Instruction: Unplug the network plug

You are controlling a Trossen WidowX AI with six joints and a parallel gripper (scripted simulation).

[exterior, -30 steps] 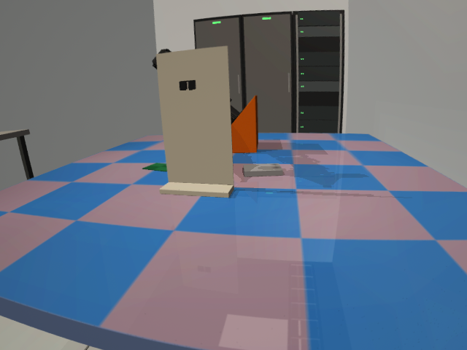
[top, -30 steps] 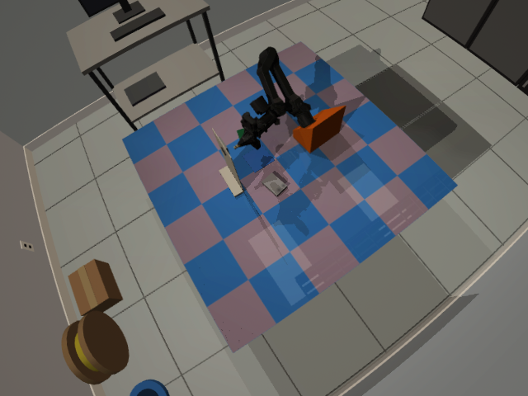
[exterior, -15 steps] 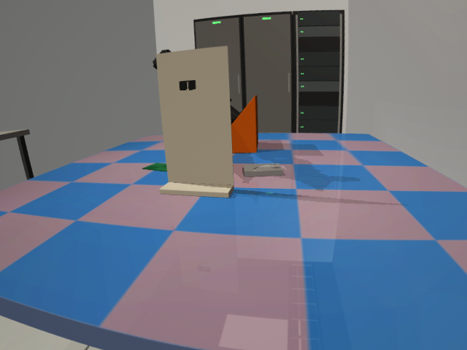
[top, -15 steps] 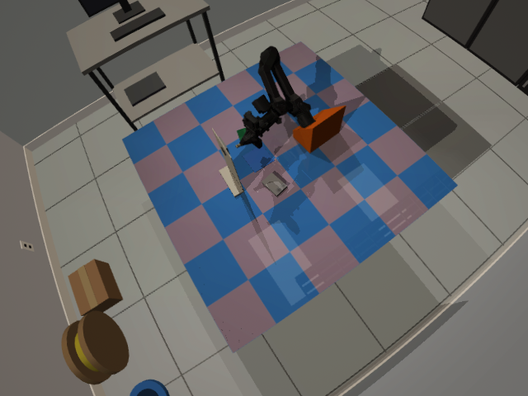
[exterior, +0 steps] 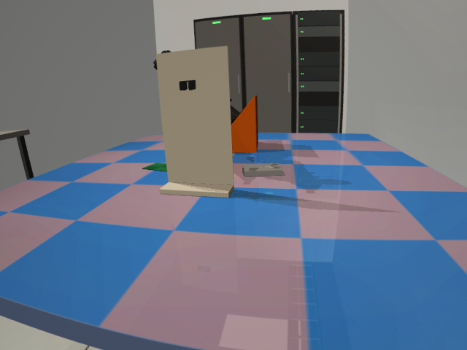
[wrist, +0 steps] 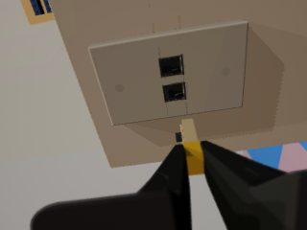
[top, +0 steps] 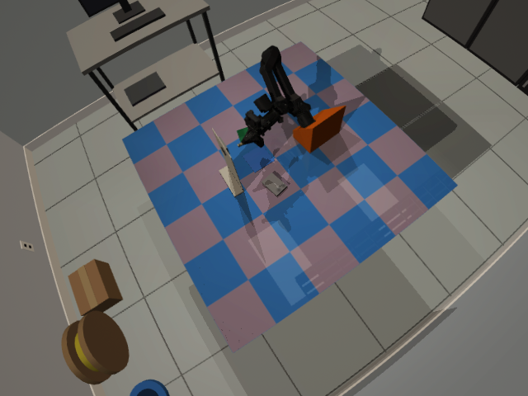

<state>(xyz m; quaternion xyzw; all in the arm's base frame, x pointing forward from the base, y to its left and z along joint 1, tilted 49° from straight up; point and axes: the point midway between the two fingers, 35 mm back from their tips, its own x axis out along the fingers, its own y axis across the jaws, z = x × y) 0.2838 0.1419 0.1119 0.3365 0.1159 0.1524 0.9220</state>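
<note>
My gripper tip is 90 mm short of the upright panel and 100 mm above it. The rest, counted from my gripper tip: network plug 10 mm ahead; flat grey slab 70 mm behind, 130 mm to the left, 240 mm below; green square 70 mm behind, 200 mm to the right, 240 mm below.
</note>
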